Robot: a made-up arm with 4 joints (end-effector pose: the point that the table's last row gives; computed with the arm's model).
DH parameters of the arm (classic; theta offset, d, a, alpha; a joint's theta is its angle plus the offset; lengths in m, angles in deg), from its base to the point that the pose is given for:
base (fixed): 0 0.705 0.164 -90
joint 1: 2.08 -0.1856 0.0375 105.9
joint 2: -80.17 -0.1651 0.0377 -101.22
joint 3: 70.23 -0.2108 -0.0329 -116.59
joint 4: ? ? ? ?
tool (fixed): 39.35 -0.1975 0 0
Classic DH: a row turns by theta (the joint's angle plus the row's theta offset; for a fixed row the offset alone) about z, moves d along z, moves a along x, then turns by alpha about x.
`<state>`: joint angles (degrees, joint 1 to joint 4).
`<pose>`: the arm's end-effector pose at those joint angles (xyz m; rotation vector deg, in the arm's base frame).
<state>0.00 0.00 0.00 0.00</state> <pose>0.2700 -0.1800 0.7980 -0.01 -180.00 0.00</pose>
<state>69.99 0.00 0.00 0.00</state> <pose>0.2877 -0.1800 0.6372 -0.01 -110.01 0.00</pose>
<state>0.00 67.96 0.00 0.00</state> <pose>0.2003 -0.1411 0.8116 -88.26 136.27 3.21</pose>
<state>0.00 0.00 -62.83 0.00</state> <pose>0.1929 0.0601 0.6695 -15.44 143.56 -84.24</pose>
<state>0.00 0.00 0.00 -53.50</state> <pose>0.0771 -0.3416 0.9025 1.70 132.66 42.38</pose>
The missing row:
joint 4: 79.37 -0.139 -0.2295 91.45
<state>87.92 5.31 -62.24 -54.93</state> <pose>0.2933 -0.0105 0.9124 49.51 -135.15 -17.85</pose>
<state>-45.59 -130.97 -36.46 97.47</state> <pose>0.2057 -0.0306 0.4440 -36.05 -36.25 -26.52</pose>
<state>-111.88 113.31 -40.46 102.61</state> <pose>0.2681 0.0049 0.9858 69.43 -3.95 -66.72</pose>
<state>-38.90 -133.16 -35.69 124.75</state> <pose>0.1277 0.1035 0.4842 -14.62 -12.69 -28.19</pose>
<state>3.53 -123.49 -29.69 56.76</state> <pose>0.1120 -0.2233 0.4938 -71.91 -26.97 6.63</pose>
